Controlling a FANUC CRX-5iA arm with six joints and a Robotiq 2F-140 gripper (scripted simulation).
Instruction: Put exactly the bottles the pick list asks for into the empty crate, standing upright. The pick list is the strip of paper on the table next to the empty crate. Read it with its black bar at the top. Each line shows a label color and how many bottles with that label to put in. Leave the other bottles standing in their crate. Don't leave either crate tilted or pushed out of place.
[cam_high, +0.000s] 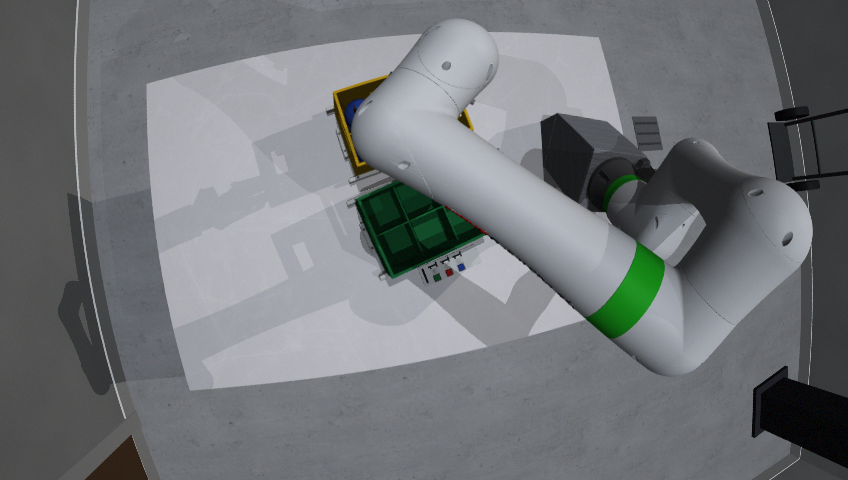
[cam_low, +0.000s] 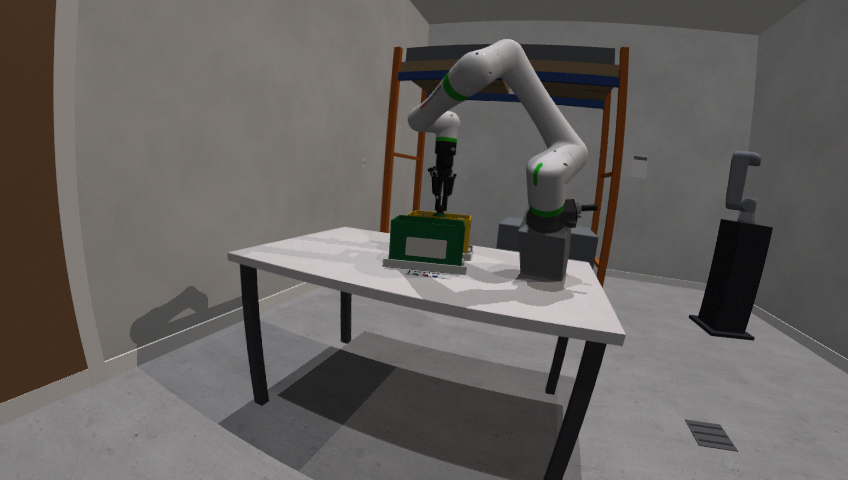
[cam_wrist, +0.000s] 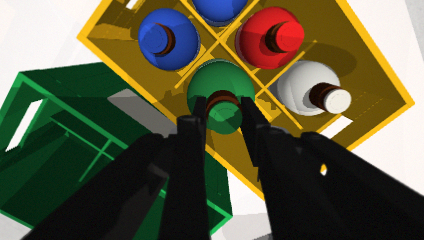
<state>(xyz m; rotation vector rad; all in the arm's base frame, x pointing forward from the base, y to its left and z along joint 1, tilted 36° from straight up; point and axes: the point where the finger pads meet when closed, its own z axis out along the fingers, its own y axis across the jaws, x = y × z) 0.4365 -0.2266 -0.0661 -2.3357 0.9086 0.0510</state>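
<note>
The green-label bottle lies 8 cm below my hand. The rest, counted from my hand: yellow crate 15 cm below, 4 cm to the right; red bottle 14 cm below, 9 cm to the right, 1 cm ahead; blue-label bottle 14 cm below, 9 cm ahead, 8 cm to the right.
</note>
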